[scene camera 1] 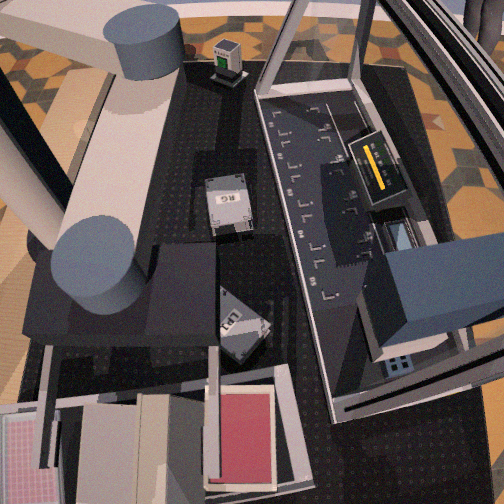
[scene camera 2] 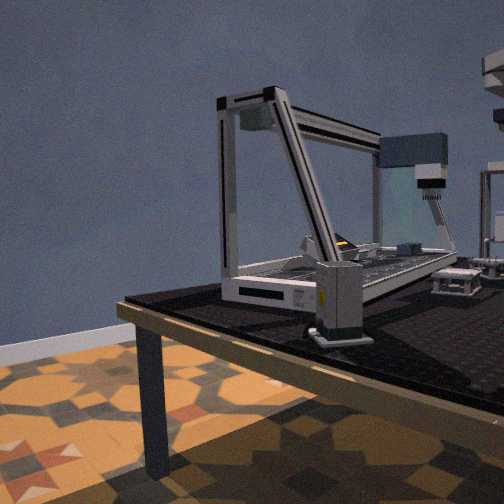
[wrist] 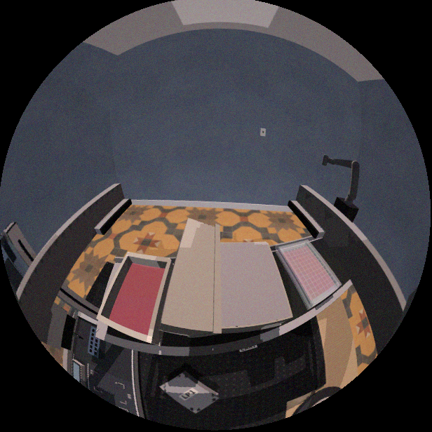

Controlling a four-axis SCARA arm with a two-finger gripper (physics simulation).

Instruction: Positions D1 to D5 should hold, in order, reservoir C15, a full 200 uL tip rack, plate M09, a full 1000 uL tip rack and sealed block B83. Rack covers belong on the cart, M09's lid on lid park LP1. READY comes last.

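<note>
My gripper point(scene camera 1: 129, 470) point(wrist: 207, 190) is open and empty, its fingers wide apart above the cart point(scene camera 1: 295, 430) point(wrist: 185, 351). Between and below the fingers stand a beige box point(scene camera 1: 152, 450) point(wrist: 192, 285) and a pale grey box point(scene camera 1: 110, 450) point(wrist: 252, 285). A red-filled tray point(scene camera 1: 247, 435) point(wrist: 137, 300) and a clear-framed plate with a pink grid point(scene camera 1: 32, 450) point(wrist: 309, 272) flank them. Lid park LP1 point(scene camera 1: 240, 345) point(wrist: 197, 400) sits turned on the table with no lid. In scene camera 1, the deck point(scene camera 1: 335, 325) shows bare corner brackets at D1 to D5. The cart's lower shelf is hidden.
Stand RG point(scene camera 1: 230, 200) point(scene camera 2: 456, 280) is on the table. The deck carries a screen with a yellow bar point(scene camera 1: 377, 167), a blue holed block point(scene camera 1: 399, 366) point(scene camera 2: 409, 248) point(wrist: 93, 340) and a gantry with a blue head point(scene camera 1: 450, 290) point(scene camera 2: 414, 150). A small upright device point(scene camera 1: 227, 60) point(scene camera 2: 340, 300) stands near the table edge.
</note>
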